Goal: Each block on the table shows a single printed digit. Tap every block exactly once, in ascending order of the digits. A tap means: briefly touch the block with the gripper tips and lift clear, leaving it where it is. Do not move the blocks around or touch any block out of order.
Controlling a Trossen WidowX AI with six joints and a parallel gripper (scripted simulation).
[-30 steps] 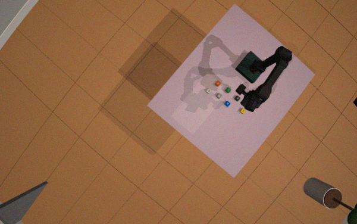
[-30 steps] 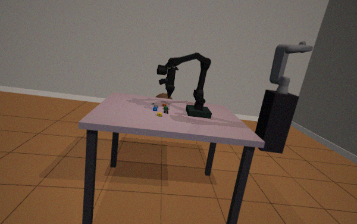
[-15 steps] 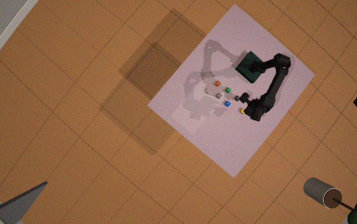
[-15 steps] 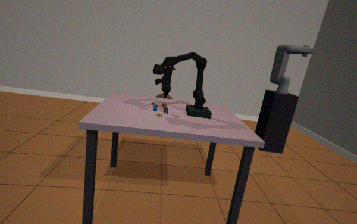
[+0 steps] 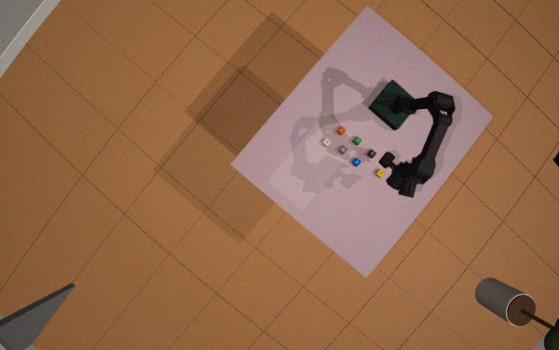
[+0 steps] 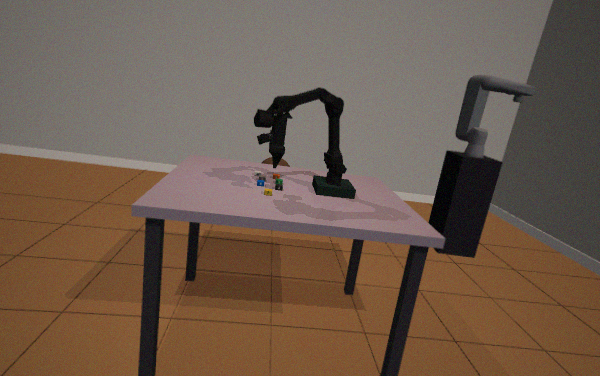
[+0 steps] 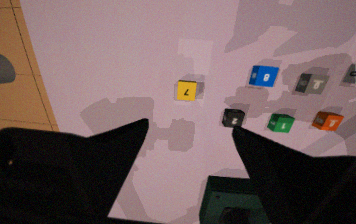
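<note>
Right now my gripper tip is 80 mm short of the white block, 300 mm to the left of it and 110 mm above it. Also, from my gripper tip: yellow block 10 mm ahead, 110 mm below; blue block 50 mm ahead, 120 mm to the right, 110 mm below; dark block 30 mm behind, 100 mm to the right, 110 mm below.
</note>
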